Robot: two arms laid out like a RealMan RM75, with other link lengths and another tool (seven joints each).
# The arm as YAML. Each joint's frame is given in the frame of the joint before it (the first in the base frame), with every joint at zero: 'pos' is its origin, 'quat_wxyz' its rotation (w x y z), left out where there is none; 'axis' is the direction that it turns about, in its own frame. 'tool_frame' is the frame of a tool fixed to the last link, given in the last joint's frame.
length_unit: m
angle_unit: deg
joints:
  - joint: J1
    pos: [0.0, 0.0, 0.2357]
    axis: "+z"
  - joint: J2
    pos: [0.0, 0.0, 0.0]
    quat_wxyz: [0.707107, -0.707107, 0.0, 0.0]
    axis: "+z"
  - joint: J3
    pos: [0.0, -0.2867, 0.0]
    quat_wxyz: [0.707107, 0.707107, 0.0, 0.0]
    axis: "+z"
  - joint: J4
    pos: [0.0, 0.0, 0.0]
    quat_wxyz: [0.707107, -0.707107, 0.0, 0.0]
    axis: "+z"
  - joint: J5
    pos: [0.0, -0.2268, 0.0]
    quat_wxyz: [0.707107, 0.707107, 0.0, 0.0]
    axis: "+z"
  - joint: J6
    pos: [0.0, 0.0, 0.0]
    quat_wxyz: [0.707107, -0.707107, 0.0, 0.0]
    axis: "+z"
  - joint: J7
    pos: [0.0, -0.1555, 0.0]
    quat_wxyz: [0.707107, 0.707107, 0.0, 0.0]
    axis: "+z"
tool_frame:
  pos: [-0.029, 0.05, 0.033]
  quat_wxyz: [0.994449, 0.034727, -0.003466, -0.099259]
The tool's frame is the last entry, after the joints.
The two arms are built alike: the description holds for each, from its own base.
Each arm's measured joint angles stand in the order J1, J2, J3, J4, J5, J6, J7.
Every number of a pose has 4 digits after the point. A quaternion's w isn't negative.
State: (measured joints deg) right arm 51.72 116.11 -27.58 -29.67 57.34 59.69 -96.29; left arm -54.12 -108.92 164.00 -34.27 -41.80 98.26 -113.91
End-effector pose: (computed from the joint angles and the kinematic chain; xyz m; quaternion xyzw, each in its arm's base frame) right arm 0.1664 0.5056 -0.0339 -0.9057 0.1367 0.1560 0.3697; left arm -0.1709 0.4390 0.0793 -0.7259 -0.5102 -0.4480 0.1103
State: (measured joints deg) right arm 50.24 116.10 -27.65 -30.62 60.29 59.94 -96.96; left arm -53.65 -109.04 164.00 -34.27 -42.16 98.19 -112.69
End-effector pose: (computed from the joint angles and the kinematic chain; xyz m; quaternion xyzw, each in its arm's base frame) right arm 0.1713 0.5051 -0.0240 -0.8961 0.1431 0.1718 0.3835; left arm -0.1745 0.4377 0.0783 -0.7276 -0.5047 -0.4496 0.1170
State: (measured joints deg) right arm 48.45 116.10 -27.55 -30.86 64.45 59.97 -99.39; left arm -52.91 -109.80 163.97 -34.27 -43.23 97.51 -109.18
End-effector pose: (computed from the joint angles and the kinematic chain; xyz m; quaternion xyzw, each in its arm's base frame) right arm 0.1788 0.5031 -0.0148 -0.8838 0.1453 0.1906 0.4019; left arm -0.1803 0.4363 0.0722 -0.7326 -0.4880 -0.4550 0.1348
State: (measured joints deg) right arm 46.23 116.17 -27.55 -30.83 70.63 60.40 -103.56; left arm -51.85 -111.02 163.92 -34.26 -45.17 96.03 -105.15
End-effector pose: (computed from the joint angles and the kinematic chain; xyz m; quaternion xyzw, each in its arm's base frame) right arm 0.1866 0.4987 -0.0036 -0.8667 0.1414 0.2176 0.4259; left arm -0.1878 0.4361 0.0643 -0.7319 -0.4717 -0.4650 0.1598
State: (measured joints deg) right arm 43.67 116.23 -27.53 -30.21 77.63 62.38 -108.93; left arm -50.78 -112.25 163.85 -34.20 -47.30 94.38 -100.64
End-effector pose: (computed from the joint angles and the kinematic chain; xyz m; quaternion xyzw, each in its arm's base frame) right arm 0.1948 0.4885 0.0068 -0.8490 0.1308 0.2502 0.4466; left arm -0.1957 0.4366 0.0564 -0.7307 -0.4532 -0.4743 0.1890
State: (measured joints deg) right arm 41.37 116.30 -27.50 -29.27 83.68 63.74 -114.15; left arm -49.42 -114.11 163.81 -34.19 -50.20 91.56 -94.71
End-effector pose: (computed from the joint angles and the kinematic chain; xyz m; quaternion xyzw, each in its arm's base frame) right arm 0.2051 0.4794 0.0149 -0.8305 0.1215 0.2720 0.4707; left arm -0.2069 0.4386 0.0449 -0.7251 -0.4329 -0.4827 0.2320
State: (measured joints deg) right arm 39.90 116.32 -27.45 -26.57 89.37 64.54 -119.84; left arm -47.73 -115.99 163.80 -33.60 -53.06 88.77 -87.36
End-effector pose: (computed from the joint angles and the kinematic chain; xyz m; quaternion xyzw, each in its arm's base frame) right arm 0.2140 0.4723 0.0159 -0.8130 0.1171 0.2889 0.4917; left arm -0.2210 0.4386 0.0303 -0.7212 -0.4093 -0.4844 0.2787
